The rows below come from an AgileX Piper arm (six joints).
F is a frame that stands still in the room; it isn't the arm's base.
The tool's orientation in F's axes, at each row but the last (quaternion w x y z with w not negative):
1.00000 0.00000 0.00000 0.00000
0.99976 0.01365 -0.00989 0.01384
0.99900 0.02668 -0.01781 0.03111
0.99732 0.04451 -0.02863 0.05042
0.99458 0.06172 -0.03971 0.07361
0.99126 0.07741 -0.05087 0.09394
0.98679 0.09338 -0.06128 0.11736
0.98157 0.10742 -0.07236 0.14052
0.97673 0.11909 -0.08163 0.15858
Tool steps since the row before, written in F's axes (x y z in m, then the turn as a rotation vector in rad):
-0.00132 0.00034 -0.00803 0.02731 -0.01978 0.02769
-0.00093 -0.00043 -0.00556 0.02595 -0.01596 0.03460
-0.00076 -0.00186 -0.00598 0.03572 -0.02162 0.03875
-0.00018 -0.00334 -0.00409 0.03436 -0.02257 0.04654
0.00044 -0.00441 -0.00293 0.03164 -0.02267 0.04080
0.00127 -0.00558 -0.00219 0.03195 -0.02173 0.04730
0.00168 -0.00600 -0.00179 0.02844 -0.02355 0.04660
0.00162 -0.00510 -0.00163 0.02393 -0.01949 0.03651
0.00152 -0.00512 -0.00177 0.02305 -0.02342 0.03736
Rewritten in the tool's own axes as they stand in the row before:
-0.00132 0.00034 -0.00803 0.02731 -0.01978 0.02769
-0.00105 -0.00055 -0.00553 0.02619 -0.01574 0.03452
-0.00109 -0.00212 -0.00584 0.03575 -0.02178 0.03863
-0.00076 -0.00364 -0.00375 0.03478 -0.02191 0.04654
-0.00045 -0.00474 -0.00236 0.03158 -0.02227 0.04106
-0.00001 -0.00598 -0.00135 0.03280 -0.02048 0.04727
0.00004 -0.00644 -0.00072 0.02892 -0.02149 0.04730
-0.00007 -0.00556 -0.00058 0.02395 -0.01829 0.03711
-0.00041 -0.00558 -0.00056 0.02215 -0.02144 0.03905

